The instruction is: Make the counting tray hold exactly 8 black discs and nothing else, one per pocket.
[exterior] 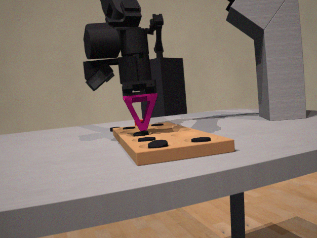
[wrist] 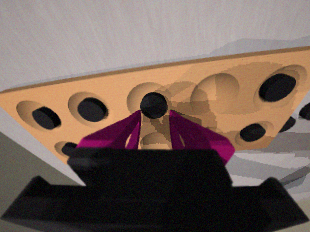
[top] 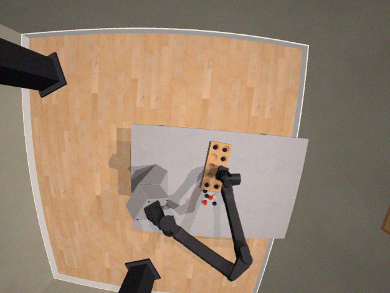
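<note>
The wooden counting tray lies 30 mm below my hand, 20 mm to the left of it and 20 mm behind it. From my hand the other things lie so: tan disc (210 mm to the right, 100 mm behind, 30 mm below); then red disc (210 mm to the right, 140 mm behind, 30 mm below); then red cube (230 mm to the right, 190 mm behind, 20 mm below).
</note>
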